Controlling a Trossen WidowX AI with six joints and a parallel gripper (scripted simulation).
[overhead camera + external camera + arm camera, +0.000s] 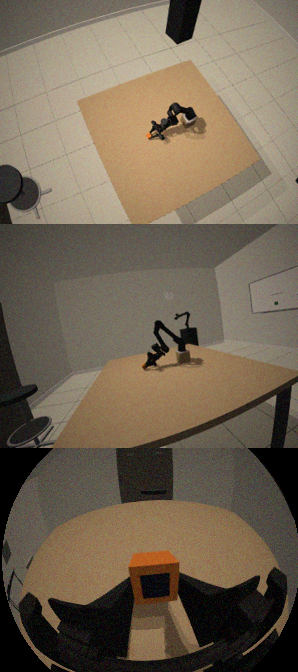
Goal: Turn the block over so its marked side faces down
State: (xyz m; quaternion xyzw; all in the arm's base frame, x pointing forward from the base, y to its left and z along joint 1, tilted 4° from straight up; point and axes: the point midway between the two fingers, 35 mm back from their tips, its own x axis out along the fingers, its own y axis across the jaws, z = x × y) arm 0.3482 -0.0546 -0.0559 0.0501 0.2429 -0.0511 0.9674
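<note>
Now: the orange block right at my gripper tip.
</note>
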